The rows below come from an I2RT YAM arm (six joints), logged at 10 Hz.
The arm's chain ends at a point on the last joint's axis. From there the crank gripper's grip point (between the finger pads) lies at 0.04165 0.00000 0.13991 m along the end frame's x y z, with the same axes.
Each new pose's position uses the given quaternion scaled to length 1; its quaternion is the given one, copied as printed.
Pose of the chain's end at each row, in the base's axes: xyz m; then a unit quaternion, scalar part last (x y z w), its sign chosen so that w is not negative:
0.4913, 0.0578, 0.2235, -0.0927, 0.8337, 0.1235, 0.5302
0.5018, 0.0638, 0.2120, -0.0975, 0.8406, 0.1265, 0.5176
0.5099, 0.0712, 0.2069, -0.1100, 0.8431, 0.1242, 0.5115
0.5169, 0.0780, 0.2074, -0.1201, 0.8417, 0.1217, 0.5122
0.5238, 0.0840, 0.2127, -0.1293, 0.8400, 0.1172, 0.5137
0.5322, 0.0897, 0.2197, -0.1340, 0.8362, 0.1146, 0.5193
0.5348, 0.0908, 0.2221, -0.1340, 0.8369, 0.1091, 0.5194
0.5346, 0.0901, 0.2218, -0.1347, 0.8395, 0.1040, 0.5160
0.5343, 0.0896, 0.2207, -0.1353, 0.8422, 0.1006, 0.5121
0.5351, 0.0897, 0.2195, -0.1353, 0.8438, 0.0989, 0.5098
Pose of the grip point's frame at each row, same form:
0.5943, 0.0994, 0.1287, -0.0927, 0.8337, 0.1235, 0.5302
0.6016, 0.1063, 0.1143, -0.0975, 0.8406, 0.1265, 0.5176
0.6079, 0.1138, 0.1075, -0.1100, 0.8431, 0.1242, 0.5115
0.6148, 0.1206, 0.1079, -0.1201, 0.8417, 0.1217, 0.5122
0.6220, 0.1261, 0.1133, -0.1293, 0.8400, 0.1172, 0.5137
0.6317, 0.1316, 0.1215, -0.1340, 0.8362, 0.1146, 0.5193
0.6347, 0.1312, 0.1236, -0.1340, 0.8369, 0.1091, 0.5194
0.6339, 0.1290, 0.1222, -0.1347, 0.8395, 0.1040, 0.5160
0.6329, 0.1275, 0.1199, -0.1353, 0.8422, 0.1006, 0.5121
0.6333, 0.1270, 0.1181, -0.1353, 0.8438, 0.0989, 0.5098

